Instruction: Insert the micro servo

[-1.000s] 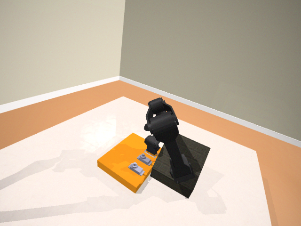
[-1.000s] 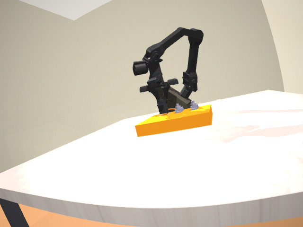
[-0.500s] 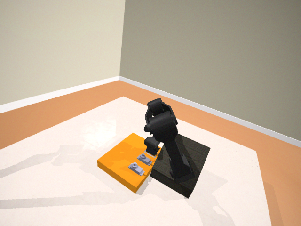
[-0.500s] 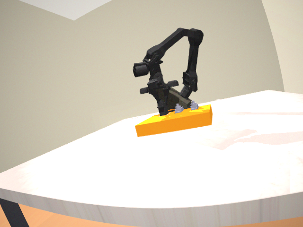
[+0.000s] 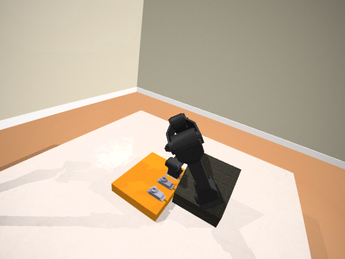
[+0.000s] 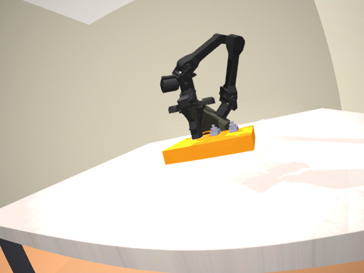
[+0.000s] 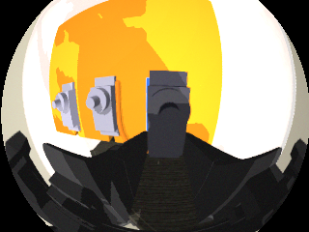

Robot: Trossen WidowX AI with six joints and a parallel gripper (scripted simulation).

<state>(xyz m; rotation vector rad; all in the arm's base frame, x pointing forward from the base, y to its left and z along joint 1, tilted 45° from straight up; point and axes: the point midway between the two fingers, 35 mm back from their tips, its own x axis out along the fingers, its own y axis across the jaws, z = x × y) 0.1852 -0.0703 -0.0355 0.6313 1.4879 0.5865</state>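
Now: the orange deck 120 mm ahead of my gripper tip, 70 mm to the left of it and 70 mm below it.
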